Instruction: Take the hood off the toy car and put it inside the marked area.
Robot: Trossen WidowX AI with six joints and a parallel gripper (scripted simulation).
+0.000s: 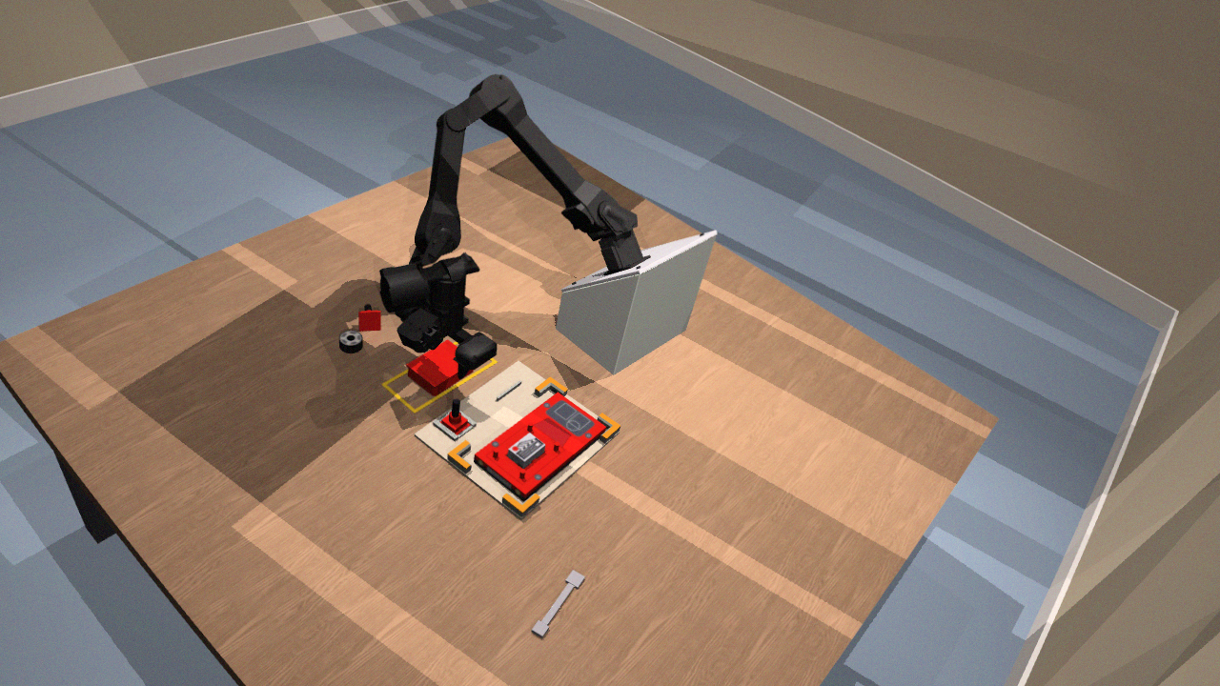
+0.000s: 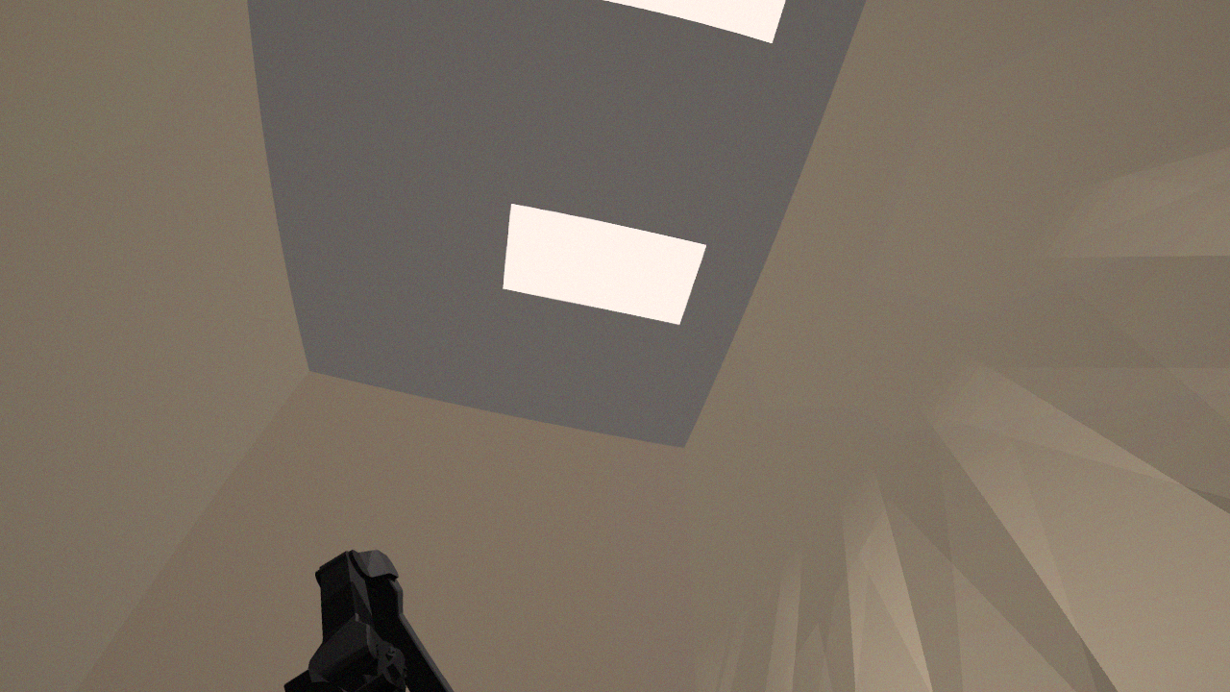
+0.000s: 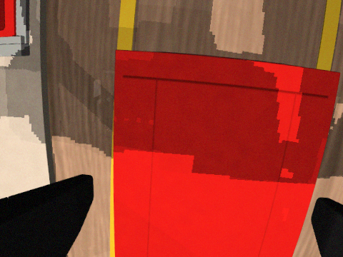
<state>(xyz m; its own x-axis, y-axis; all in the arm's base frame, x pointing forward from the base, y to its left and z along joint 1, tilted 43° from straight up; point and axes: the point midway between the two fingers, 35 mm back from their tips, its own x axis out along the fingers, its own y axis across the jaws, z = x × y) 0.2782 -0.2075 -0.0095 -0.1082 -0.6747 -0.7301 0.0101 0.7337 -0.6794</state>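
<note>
My gripper tip is now right at the red hood. Round my gripper tip: wheel: 150 mm to the right, 70 mm ahead, 10 mm below; grey bar: 430 mm to the left, 200 mm ahead, 20 mm below; red-and-black post: 100 mm to the left, 70 mm ahead, 20 mm above.
</note>
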